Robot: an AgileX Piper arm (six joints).
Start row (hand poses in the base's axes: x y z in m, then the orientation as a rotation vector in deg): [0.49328 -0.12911 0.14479 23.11 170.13 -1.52]
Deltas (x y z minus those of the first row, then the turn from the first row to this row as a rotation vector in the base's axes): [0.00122 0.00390 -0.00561 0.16 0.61 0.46]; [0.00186 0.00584 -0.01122 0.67 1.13 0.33]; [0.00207 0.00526 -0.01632 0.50 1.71 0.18]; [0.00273 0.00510 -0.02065 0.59 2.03 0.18]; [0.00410 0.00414 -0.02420 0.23 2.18 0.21]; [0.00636 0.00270 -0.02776 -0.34 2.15 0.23]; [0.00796 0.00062 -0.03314 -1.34 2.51 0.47]
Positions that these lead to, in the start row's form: [0.49450 -0.12521 0.13918 22.51 170.84 -1.36]; [0.49514 -0.12327 0.13357 22.82 171.39 -0.72]; [0.49535 -0.12385 0.12847 23.08 171.91 -1.11]; [0.49601 -0.12401 0.12414 23.13 172.24 -1.05]; [0.49738 -0.12497 0.12059 23.05 172.35 -1.61]; [0.49964 -0.12641 0.11703 22.95 172.24 -2.46]; [0.50124 -0.12849 0.11165 22.50 172.50 -4.01]
